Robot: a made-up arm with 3 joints.
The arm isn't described. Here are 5 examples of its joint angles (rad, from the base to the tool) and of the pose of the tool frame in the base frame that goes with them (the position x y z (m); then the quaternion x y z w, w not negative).
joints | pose
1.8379 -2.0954 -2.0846 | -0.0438 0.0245 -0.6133 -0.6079 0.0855 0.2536 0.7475
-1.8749 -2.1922 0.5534 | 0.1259 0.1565 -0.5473 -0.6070 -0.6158 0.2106 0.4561
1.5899 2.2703 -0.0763 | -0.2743 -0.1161 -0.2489 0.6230 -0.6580 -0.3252 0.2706
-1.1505 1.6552 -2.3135 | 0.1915 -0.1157 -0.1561 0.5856 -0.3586 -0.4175 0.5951
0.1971 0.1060 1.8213 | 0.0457 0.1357 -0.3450 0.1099 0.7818 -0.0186 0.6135
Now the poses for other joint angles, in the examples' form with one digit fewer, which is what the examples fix.
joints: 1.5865 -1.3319 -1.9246
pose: 0.130 -0.002 -0.526 -0.708 -0.201 0.035 0.677
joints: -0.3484 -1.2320 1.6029
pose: 0.039 0.002 -0.560 -0.497 0.508 -0.310 0.631
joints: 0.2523 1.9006 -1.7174
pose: -0.055 -0.285 -0.207 0.472 -0.504 -0.659 0.299
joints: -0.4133 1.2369 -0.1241
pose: 0.145 -0.030 -0.126 0.577 0.069 0.132 0.803
